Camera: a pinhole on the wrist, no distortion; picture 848 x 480 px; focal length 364.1 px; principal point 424.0 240.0 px. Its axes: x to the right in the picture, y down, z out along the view. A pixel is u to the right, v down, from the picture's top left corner.
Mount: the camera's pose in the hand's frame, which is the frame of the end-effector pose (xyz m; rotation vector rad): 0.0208 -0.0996 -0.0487 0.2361 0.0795 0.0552
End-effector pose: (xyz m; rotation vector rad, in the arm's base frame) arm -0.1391 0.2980 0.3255 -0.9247 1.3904 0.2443
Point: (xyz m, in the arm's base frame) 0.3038 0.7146 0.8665
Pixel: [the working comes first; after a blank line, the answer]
In the camera's frame: -0.6147 0.0295 0.5700

31 259
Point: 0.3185 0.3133 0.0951
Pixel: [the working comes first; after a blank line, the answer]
In the camera's frame: 0.2456 -0.0047 0.4471

624 236
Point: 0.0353 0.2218 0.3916
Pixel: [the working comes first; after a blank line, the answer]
In the camera's frame: -0.0293 -0.0583 0.1339

344 82
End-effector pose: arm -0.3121 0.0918 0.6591 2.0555 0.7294 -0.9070
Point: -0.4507 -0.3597 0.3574
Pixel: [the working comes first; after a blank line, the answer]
In the camera's frame: 0.0144 0.2592 0.5614

433 408
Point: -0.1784 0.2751 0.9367
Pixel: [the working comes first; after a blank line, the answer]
In the camera's frame: -0.0929 0.1448 -0.3264

behind the camera
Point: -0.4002 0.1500 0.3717
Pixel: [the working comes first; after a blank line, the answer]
In the camera's frame: 0.1455 -0.0794 0.1999

689 95
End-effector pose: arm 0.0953 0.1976 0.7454 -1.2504 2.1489 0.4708
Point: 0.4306 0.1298 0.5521
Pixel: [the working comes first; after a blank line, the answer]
In the camera's frame: -0.0090 -0.1587 0.3098

413 53
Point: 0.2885 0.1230 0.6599
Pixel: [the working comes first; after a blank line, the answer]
In the camera's frame: -0.0046 -0.0718 0.1539

413 70
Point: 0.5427 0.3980 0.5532
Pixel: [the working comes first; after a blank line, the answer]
In the camera's frame: -0.2382 -0.0708 0.4655

238 185
